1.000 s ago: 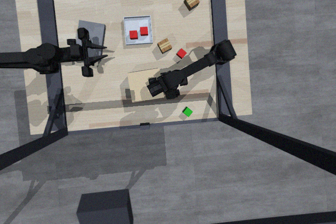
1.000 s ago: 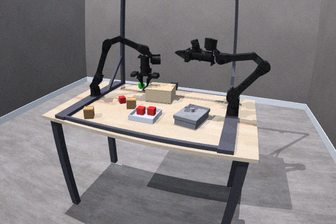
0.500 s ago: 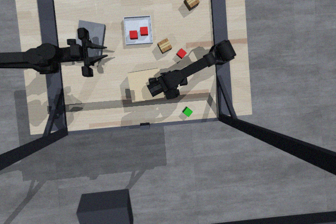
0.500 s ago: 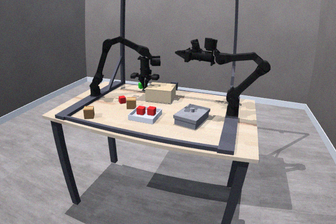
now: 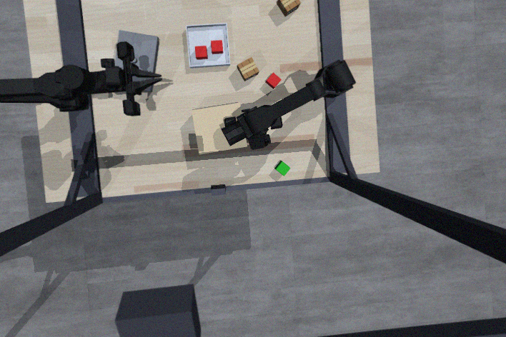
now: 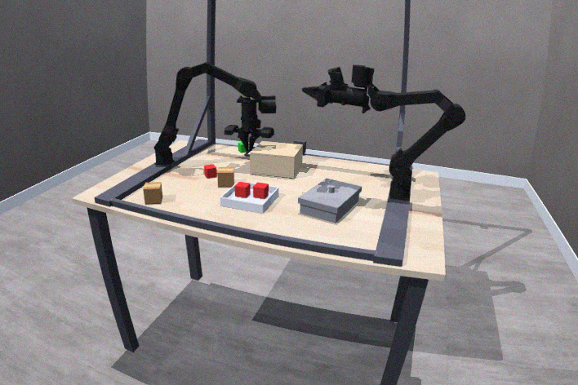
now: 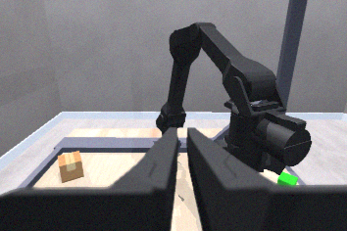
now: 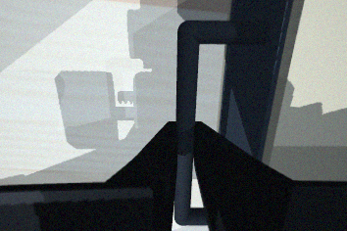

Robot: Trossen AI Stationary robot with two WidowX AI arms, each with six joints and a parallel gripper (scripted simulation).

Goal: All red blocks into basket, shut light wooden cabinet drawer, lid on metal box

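Note:
Now: the light wooden cabinet 300 mm below my left hand, 170 mm to the right of it and 140 mm behind it. The rest, counted from my left hand: drawer (300 mm below, 190 mm to the right, 140 mm behind); metal box (320 mm below, 110 mm ahead, 100 mm to the left); grey metal lid (290 mm below, 110 mm ahead, 100 mm to the left).
The drawer is 9 cm to the left of my right hand and 5 cm below it. Also, from my right hand: white basket 29 cm ahead, 13 cm to the left, 8 cm below; light wooden cabinet 11 cm to the left, 5 cm below, 1 cm behind; grey metal lid 38 cm to the left, 25 cm ahead, 4 cm below.

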